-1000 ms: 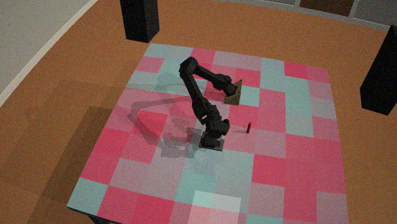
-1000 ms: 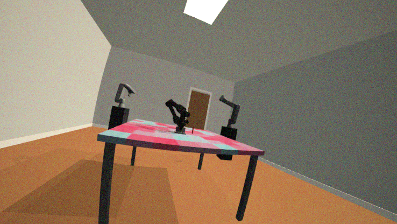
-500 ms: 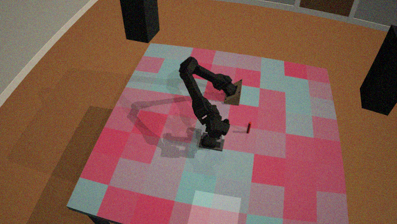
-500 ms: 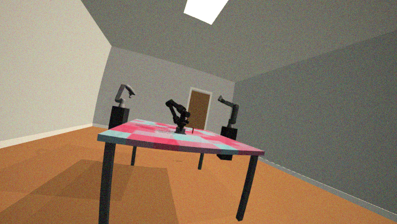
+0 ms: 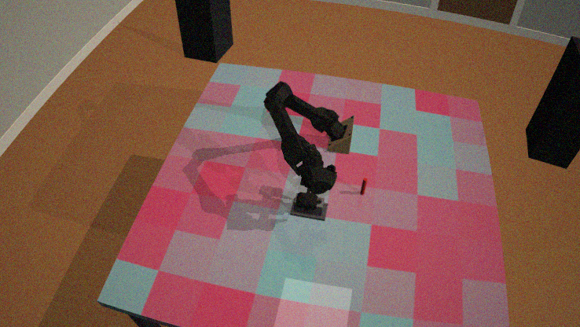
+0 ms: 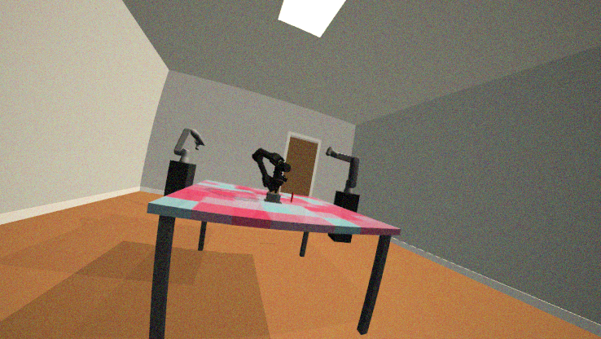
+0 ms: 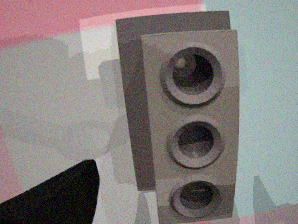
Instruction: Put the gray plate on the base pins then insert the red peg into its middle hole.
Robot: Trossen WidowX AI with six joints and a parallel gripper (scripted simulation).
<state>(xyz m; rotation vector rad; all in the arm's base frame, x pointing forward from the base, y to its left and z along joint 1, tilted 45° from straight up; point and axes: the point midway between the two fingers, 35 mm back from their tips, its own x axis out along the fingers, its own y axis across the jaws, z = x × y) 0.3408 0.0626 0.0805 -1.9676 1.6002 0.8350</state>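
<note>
Now: the gray plate 2 cm below my gripper tip. The rest, counted from my gripper tip: red peg: 14 cm behind, 16 cm to the left, 3 cm below; then dark base: 6 cm below.
</note>
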